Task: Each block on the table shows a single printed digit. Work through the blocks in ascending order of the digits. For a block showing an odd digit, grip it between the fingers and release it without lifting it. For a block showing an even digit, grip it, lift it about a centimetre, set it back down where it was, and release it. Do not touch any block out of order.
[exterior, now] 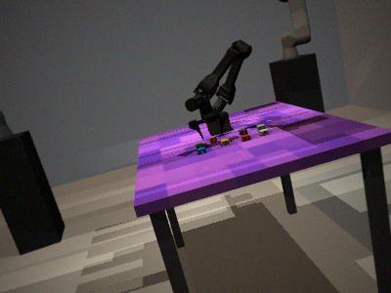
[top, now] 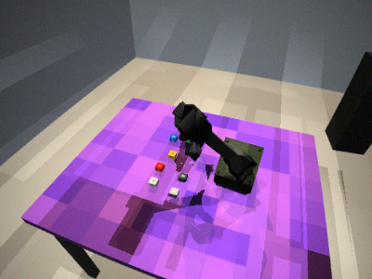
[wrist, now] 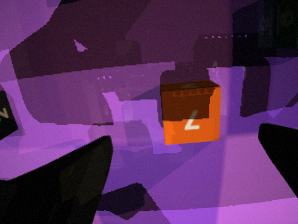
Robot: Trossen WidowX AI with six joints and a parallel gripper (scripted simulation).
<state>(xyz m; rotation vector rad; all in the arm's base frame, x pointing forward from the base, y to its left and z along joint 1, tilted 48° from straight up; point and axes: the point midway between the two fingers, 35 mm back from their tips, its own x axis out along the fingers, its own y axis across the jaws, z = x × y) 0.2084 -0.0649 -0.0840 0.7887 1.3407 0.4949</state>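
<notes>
My gripper tip is now 10 mm short of the orange block and 10 mm above it. Round my gripper tip: black block: 140 mm to the left, 40 mm ahead, 10 mm below; then green block: 80 mm to the right, 50 mm ahead, 10 mm below; then yellow block: 110 mm ahead, 20 mm to the left, 10 mm below.
</notes>
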